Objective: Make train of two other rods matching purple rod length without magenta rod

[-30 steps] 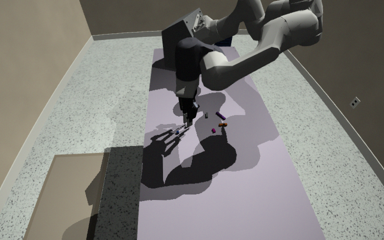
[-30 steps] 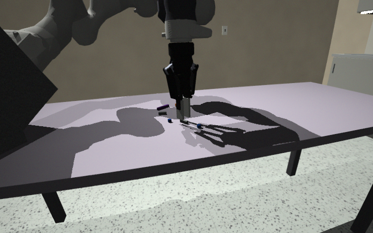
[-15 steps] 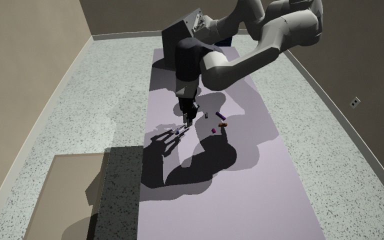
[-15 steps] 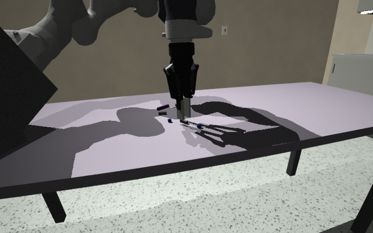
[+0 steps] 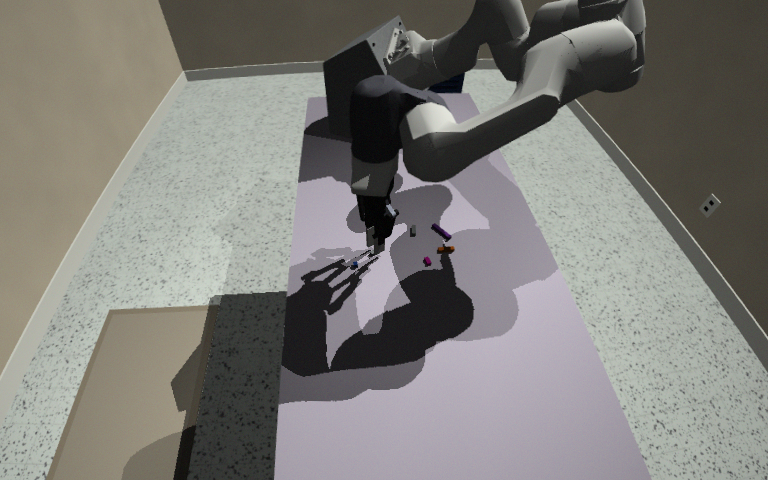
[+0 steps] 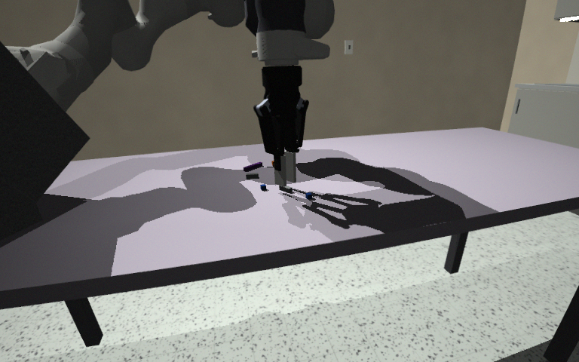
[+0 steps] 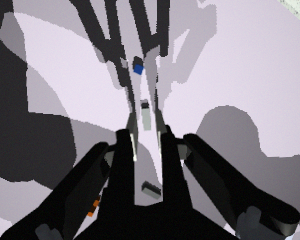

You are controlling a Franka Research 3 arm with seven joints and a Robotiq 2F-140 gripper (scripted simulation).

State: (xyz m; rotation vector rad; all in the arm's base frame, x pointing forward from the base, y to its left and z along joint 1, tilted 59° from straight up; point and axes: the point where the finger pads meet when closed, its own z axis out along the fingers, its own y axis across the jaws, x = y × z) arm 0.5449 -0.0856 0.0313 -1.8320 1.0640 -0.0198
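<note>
Right now the magenta rod is 130 mm to the left of my hand, 50 mm below it and 20 mm ahead of it. Round my hand: purple rod 160 mm to the left, 80 mm behind, 50 mm below; then orange rod 170 mm to the left, 50 mm below, 20 mm behind.
</note>
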